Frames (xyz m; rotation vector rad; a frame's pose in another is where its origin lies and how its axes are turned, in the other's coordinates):
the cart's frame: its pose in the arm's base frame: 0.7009 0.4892 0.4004 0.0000 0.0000 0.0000
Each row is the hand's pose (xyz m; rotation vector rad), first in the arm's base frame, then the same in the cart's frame.
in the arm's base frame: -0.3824 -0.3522 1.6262 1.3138 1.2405 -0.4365
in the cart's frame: -1.0833 -0.8414 1.2258 1.3138 1.2405 -0.4365
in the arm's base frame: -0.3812 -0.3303 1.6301 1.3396 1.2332 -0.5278
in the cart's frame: -1.0821 -0.8195 1.2297 1.3396 1.2332 -0.5278
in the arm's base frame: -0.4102 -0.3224 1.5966 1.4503 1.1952 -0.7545
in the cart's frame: -1.1111 -0.8116 1.1962 1.4503 1.1952 -0.7545
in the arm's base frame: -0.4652 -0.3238 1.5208 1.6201 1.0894 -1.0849
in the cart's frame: -1.1661 -0.8130 1.1204 1.6201 1.0894 -1.0849
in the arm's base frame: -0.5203 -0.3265 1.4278 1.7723 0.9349 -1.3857
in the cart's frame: -1.2212 -0.8157 1.0274 1.7723 0.9349 -1.3857
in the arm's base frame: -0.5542 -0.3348 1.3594 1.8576 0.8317 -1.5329
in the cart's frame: -1.2551 -0.8240 0.9590 1.8576 0.8317 -1.5329
